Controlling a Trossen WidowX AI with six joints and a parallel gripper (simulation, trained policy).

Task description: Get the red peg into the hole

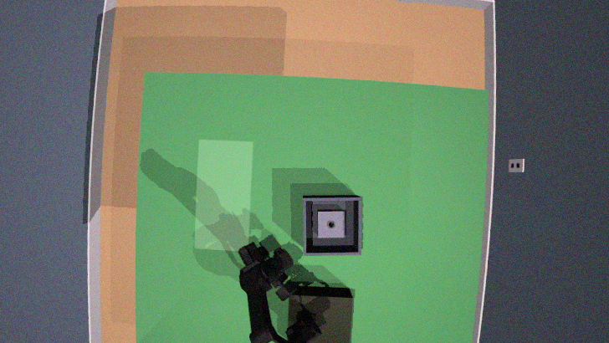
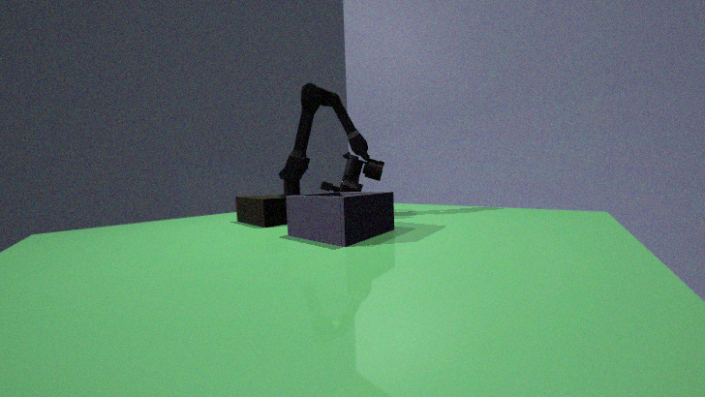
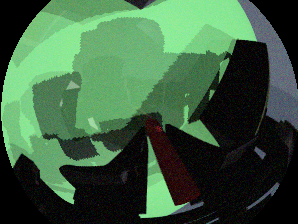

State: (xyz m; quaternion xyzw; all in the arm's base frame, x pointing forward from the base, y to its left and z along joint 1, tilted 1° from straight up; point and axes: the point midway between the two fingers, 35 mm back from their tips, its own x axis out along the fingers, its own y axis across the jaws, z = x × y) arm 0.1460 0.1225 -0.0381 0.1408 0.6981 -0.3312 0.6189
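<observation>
Right now my gripper tip is 200 mm short of the pale plate, 160 mm to the left of it and 40 mm below it. Round my gripper tip: red peg: 30 mm above, 10 mm to the left, 10 mm ahead; then box: 200 mm ahead, 160 mm to the right, 20 mm above.
</observation>
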